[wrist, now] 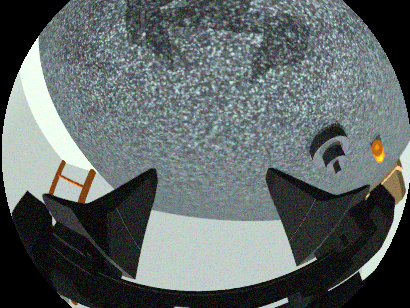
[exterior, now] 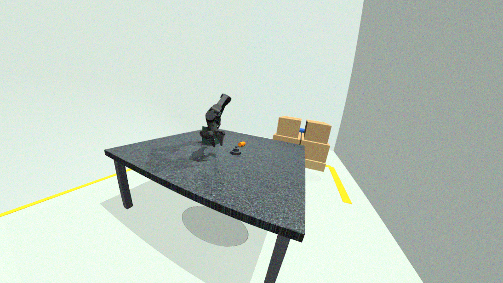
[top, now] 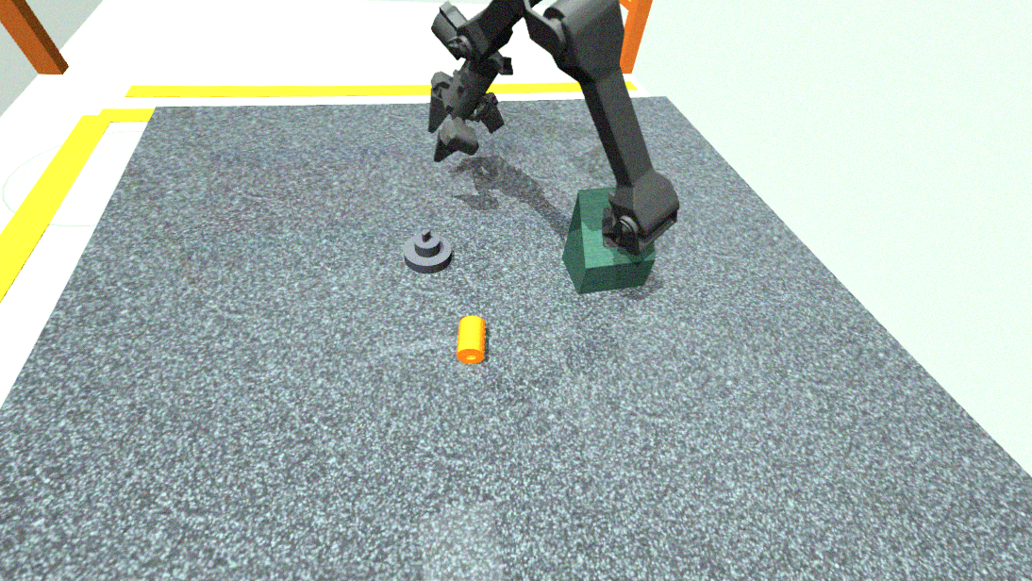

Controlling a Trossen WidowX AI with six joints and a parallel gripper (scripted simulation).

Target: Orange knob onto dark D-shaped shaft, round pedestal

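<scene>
The orange knob lies 400 mm to the left of my gripper tip, 80 mm below it and 40 mm behind it. From my gripper tip the other things lie so: dark shaft: 200 mm to the left, 70 mm below, 20 mm ahead.
</scene>
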